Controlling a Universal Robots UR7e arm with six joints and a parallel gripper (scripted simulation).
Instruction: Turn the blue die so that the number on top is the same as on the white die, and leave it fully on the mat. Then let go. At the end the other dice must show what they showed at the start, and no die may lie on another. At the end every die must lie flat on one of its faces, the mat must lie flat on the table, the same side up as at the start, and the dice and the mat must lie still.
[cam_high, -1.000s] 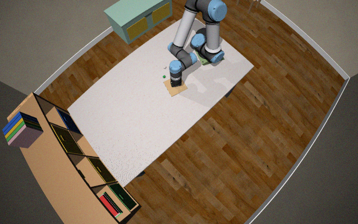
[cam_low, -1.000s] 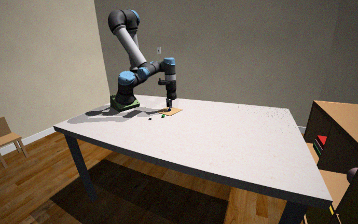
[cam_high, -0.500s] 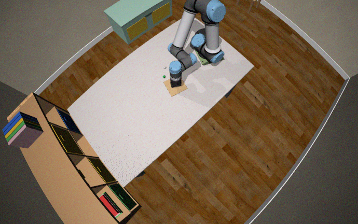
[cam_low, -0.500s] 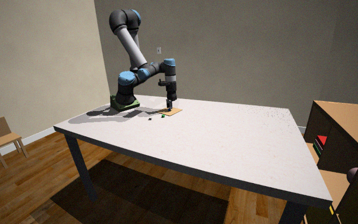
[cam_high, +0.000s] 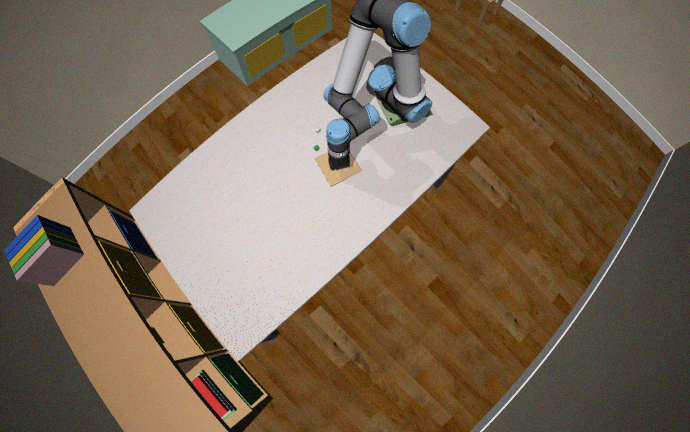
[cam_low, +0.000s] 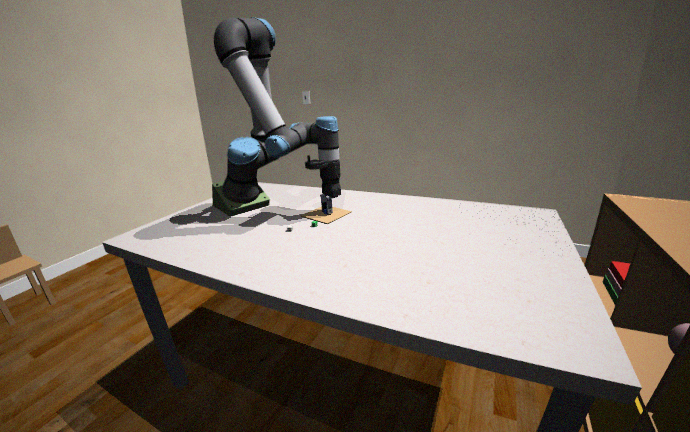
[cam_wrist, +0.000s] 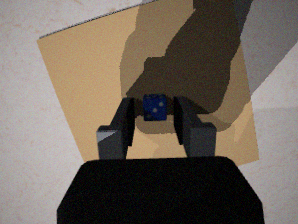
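Now: hand 20 mm above the blue die. Round my hand: green die 10 mm ahead, 120 mm to the right, 20 mm below; then white die 60 mm behind, 180 mm to the right, 20 mm below; then tan mat 30 mm below.
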